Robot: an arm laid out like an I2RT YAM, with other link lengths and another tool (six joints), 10 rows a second.
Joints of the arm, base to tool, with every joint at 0 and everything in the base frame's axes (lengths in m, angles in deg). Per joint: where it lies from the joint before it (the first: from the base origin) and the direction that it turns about. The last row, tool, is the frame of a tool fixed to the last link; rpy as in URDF.
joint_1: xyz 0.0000 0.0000 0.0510 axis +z
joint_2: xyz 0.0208 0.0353 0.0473 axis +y
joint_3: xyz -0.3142 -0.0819 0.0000 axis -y
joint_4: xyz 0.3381 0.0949 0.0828 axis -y
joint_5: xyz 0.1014 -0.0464 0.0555 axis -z
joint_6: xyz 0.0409 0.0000 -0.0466 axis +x
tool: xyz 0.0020 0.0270 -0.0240 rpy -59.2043 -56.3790 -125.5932
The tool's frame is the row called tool.
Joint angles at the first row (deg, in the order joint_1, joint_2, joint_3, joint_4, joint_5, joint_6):
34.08, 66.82, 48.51, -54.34, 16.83, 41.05
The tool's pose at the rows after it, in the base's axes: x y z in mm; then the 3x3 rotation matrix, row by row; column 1 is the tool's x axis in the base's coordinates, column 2 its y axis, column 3 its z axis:
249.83 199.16 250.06; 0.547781 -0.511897 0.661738; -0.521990 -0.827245 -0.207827; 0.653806 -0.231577 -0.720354
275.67 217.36 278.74; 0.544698 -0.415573 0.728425; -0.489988 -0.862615 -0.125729; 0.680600 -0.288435 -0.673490
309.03 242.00 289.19; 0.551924 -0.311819 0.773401; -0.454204 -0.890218 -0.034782; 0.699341 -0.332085 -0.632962
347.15 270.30 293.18; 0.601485 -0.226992 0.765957; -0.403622 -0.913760 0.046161; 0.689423 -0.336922 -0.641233
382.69 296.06 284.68; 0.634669 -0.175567 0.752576; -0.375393 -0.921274 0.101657; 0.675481 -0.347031 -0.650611
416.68 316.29 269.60; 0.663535 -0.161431 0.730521; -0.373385 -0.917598 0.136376; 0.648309 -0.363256 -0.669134
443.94 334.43 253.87; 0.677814 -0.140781 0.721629; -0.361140 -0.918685 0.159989; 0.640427 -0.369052 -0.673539
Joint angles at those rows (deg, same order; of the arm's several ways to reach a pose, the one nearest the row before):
34.13, 69.01, 54.89, -54.12, 16.02, 37.17
34.12, 73.12, 61.54, -50.85, 14.84, 31.76
34.18, 79.47, 67.31, -45.49, 12.56, 26.49
34.14, 88.52, 76.01, -44.55, 8.88, 22.06
34.09, 96.83, 83.17, -43.29, 6.01, 19.67
33.61, 104.57, 89.68, -42.65, 3.25, 19.07
33.53, 111.06, 95.34, -41.89, 1.91, 18.09

